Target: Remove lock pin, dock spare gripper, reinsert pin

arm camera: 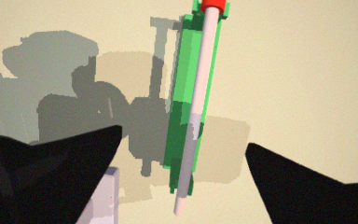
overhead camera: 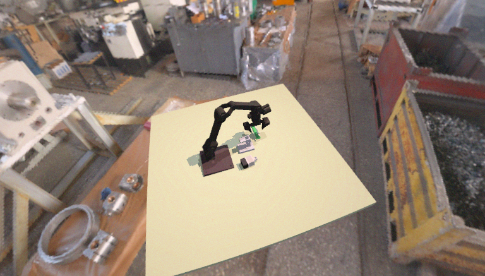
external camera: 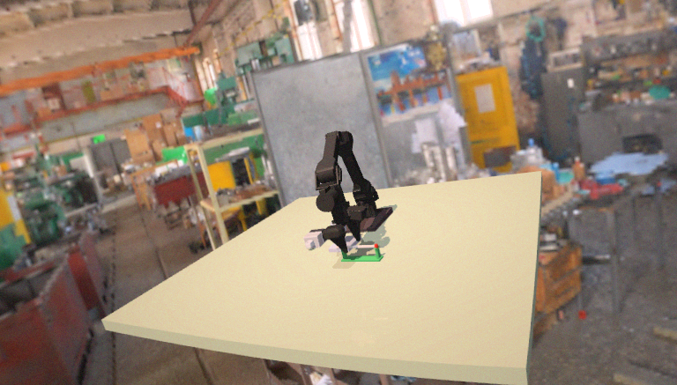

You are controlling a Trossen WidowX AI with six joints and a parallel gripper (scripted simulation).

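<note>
The green cradle lies 20 mm to the left of my gripper tip and 20 mm below it. The rest, counted from my gripper tip: spare gripper 120 mm behind, 230 mm to the right, 20 mm below; then mount 100 mm behind, 90 mm to the right, 10 mm above.
</note>
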